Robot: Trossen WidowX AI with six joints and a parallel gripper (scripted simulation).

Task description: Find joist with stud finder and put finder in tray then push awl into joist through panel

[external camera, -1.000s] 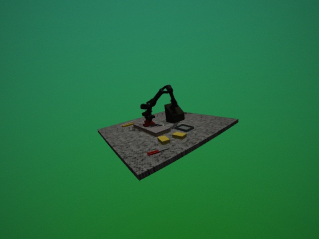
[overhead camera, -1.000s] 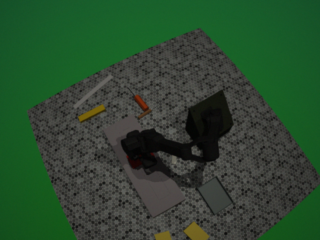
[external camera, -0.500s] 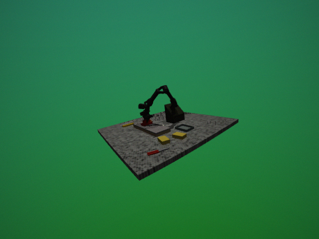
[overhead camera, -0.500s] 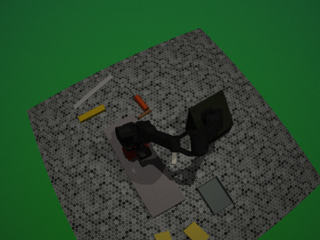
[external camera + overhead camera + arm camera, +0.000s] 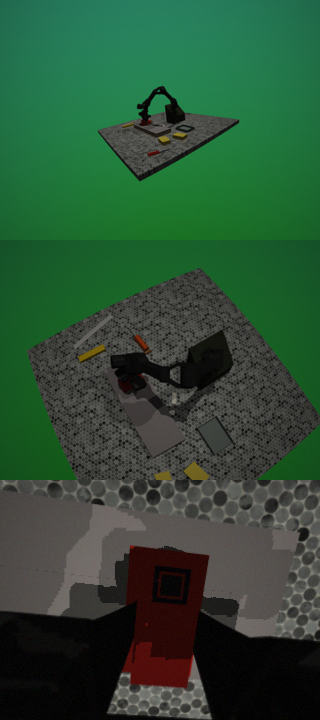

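Right now the grey tray is 47 cm to the left of my gripper tip, 19 cm behind it and 5 cm below it. The rest, counted from my gripper tip: awl: 19 cm behind, 11 cm to the right, 6 cm below; then red stud finder: 2 cm above, 1 cm ahead; then small white block: 19 cm to the left, 14 cm behind, 6 cm below.
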